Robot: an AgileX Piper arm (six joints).
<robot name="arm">
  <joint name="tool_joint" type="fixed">
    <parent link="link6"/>
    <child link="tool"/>
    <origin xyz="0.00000 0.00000 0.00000" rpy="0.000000 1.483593 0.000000"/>
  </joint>
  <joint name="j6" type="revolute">
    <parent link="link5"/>
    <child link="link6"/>
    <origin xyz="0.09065 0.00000 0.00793" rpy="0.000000 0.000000 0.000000"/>
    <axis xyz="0.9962 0 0.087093"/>
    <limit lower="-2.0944" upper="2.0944"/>
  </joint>
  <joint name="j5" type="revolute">
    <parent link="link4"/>
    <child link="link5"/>
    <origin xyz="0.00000 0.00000 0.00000" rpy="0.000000 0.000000 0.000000"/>
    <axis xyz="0 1 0"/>
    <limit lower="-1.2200" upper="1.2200"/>
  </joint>
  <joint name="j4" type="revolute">
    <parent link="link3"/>
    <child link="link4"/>
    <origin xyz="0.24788 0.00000 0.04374" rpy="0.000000 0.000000 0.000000"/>
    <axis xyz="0.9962 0 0.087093"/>
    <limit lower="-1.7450" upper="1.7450"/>
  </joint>
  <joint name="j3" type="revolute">
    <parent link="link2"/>
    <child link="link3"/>
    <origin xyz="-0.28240 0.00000 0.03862" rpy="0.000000 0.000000 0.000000"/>
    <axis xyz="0 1 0"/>
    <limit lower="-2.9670" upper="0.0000"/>
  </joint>
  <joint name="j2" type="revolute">
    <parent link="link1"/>
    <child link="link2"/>
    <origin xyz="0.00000 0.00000 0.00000" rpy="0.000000 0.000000 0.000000"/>
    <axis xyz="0 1 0"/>
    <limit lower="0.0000" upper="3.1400"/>
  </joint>
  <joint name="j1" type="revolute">
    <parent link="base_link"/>
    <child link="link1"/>
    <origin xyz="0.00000 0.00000 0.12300" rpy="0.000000 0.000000 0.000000"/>
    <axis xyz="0 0 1"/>
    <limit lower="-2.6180" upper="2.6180"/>
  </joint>
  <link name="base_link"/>
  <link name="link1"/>
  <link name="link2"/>
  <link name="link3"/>
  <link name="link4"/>
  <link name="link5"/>
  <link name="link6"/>
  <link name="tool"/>
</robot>
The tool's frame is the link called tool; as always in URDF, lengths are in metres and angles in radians.
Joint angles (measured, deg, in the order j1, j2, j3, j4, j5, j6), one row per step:
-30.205, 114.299, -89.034, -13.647, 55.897, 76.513
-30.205, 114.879, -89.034, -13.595, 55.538, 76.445
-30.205, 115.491, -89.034, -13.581, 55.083, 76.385
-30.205, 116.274, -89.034, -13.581, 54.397, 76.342
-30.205, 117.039, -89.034, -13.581, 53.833, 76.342
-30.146, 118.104, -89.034, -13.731, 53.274, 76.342
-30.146, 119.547, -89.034, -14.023, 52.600, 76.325
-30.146, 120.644, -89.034, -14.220, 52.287, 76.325
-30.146, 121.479, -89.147, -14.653, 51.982, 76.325
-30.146, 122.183, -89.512, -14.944, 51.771, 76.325
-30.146, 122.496, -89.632, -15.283, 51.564, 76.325
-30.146, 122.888, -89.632, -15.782, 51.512, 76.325
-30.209, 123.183, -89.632, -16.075, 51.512, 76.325
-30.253, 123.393, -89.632, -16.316, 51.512, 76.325
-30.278, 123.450, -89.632, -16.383, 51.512, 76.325
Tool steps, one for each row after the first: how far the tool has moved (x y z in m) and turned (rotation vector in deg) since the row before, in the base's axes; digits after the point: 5 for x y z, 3 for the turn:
0.00130, -0.00059, -0.00411, 0.176, 0.180, 0.125
0.00142, -0.00070, -0.00432, 0.123, 0.138, 0.152
0.00190, -0.00094, -0.00551, 0.105, 0.083, 0.190
0.00164, -0.00081, -0.00545, 0.153, 0.162, 0.122
0.00202, -0.00074, -0.00767, 0.189, 0.494, 0.240
0.00206, -0.00143, -0.01046, 0.224, 0.786, 0.285
0.00114, -0.00086, -0.00807, 0.274, 0.758, 0.155
0.00105, -0.00113, -0.00557, -0.090, 0.545, 0.264
0.00156, -0.00125, -0.00358, -0.134, 0.234, 0.182
0.00063, -0.00078, -0.00169, -0.241, 0.132, 0.206
0.00003, -0.00069, -0.00281, -0.203, 0.514, 0.247
-0.00027, -0.00080, -0.00215, -0.075, 0.385, 0.076
-0.00021, -0.00060, -0.00152, -0.077, 0.288, 0.072
-0.00011, -0.00025, -0.00041, -0.022, 0.079, 0.007

